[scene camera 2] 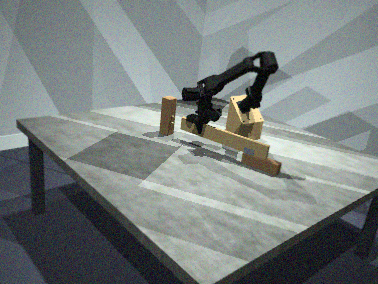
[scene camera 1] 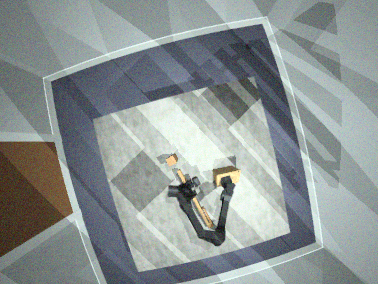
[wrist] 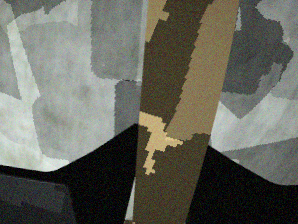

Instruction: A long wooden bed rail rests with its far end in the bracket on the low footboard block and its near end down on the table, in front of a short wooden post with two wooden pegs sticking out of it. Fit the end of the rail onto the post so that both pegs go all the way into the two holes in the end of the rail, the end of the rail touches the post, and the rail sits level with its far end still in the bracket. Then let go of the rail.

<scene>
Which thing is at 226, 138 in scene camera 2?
A long wooden rail.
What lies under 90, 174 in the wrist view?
My gripper.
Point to a long wooden rail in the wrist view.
185, 56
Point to a short wooden post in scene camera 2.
At 168, 110
</scene>
